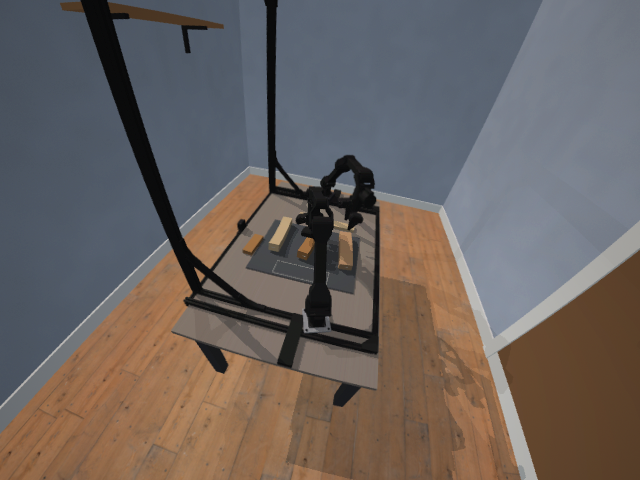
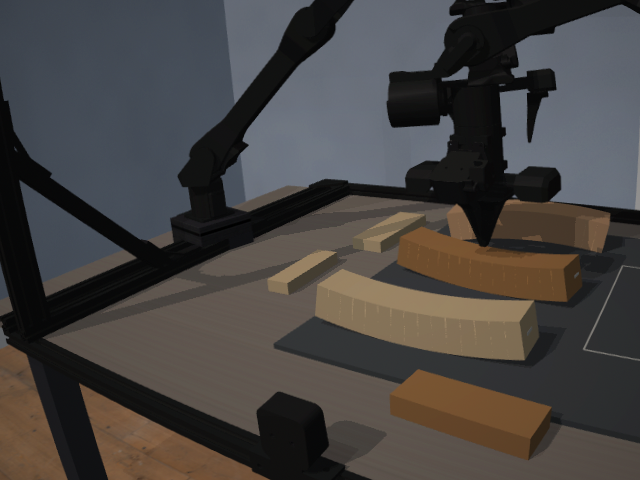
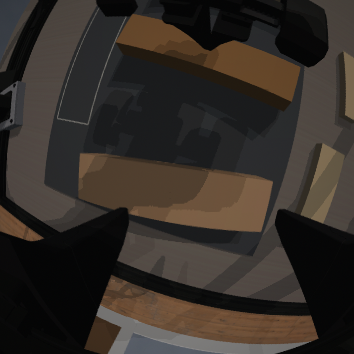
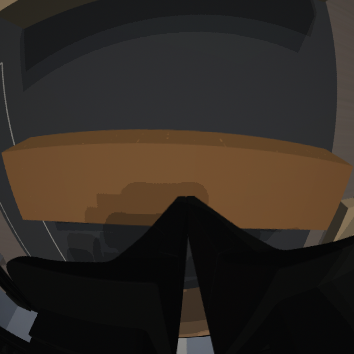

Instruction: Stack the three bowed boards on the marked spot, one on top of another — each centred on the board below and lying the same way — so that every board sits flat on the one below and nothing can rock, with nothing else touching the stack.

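Note:
Three bowed boards lie apart on the dark mat: a pale one, an orange-brown one in the middle, and a pinkish-brown one. The marked outline has no board in its visible part. My right gripper is shut and empty, its tips at or just above the orange-brown board's top; contact is unclear. My left gripper is open and empty, high above the pinkish-brown board's outer side.
A flat orange block lies beside the mat near the pale board. Two small pale blocks lie off the boards' far ends. A black box stands on the table's edge rail. Both arms reach over the mat close together.

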